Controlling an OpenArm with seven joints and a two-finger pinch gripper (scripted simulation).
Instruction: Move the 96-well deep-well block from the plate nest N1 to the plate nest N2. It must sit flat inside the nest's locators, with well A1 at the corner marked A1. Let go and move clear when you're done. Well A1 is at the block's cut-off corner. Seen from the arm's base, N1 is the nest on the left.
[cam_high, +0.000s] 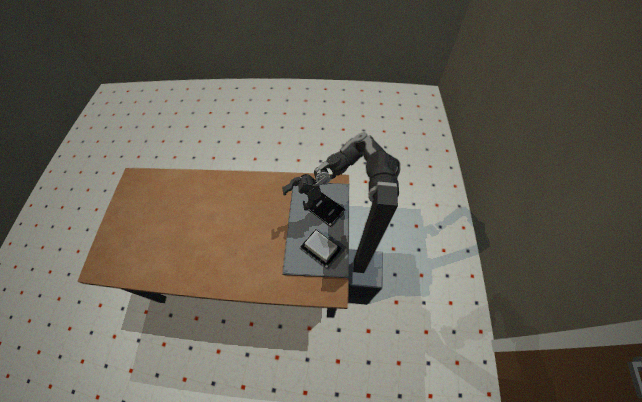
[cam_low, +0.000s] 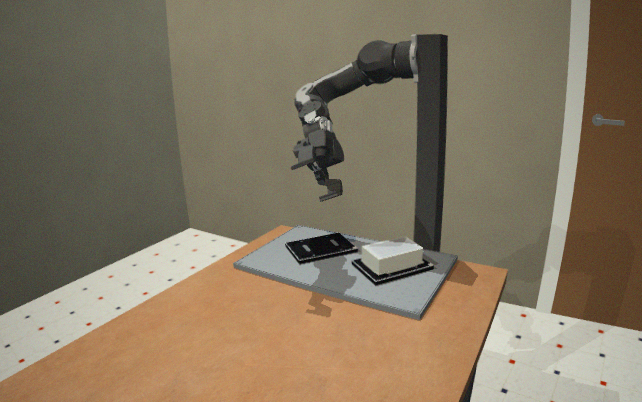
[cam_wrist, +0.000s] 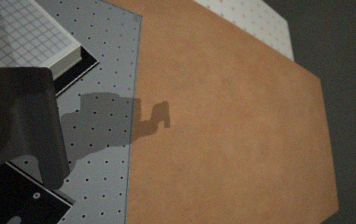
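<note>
My gripper is now 130 mm past the deep-well block, 120 mm to the right of it and 200 mm above it. The rest, counted from my hand: plate nest N1: 130 mm behind, 120 mm to the left, 220 mm below; then A1 label: 160 mm behind, 210 mm to the left, 220 mm below; then plate nest N2: 130 mm behind, 90 mm to the right, 220 mm below.
</note>
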